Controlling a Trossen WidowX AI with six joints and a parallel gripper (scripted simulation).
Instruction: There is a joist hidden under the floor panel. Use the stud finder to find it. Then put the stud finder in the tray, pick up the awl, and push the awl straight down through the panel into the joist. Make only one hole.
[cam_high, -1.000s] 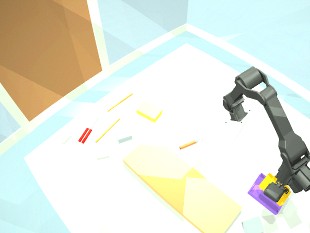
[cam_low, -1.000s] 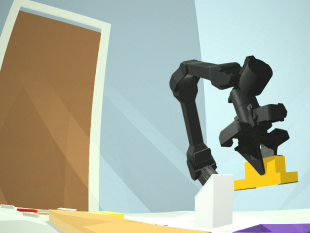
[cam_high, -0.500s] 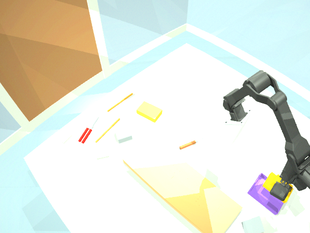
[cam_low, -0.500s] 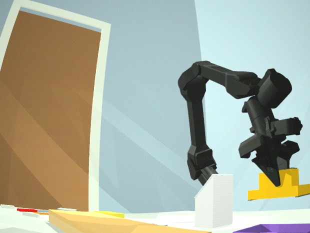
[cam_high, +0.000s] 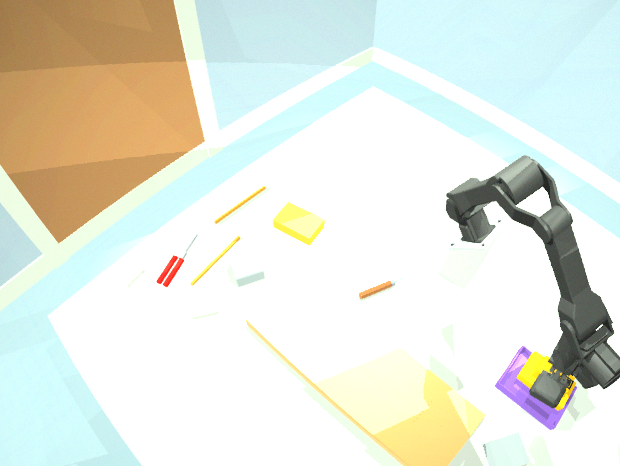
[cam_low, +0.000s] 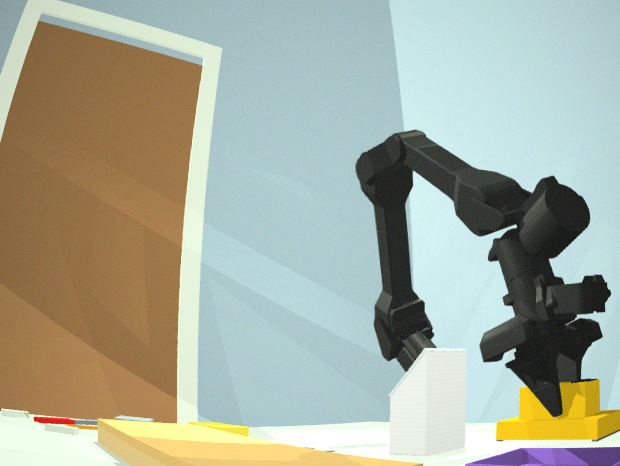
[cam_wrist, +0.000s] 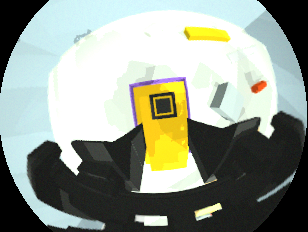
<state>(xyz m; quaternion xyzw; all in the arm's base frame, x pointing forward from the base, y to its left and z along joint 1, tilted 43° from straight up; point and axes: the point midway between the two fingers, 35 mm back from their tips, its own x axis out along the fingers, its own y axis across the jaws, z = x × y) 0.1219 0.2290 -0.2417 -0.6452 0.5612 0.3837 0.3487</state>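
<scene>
My gripper tip is 10 mm to the left of the purple tray and 60 mm above it. From my gripper tip the other things lie so: awl (60 mm ahead, 430 mm to the right, 60 mm below); yellow block (110 mm ahead, 700 mm to the right, 60 mm below); yellow stud finder (10 mm to the left, 20 mm above).
</scene>
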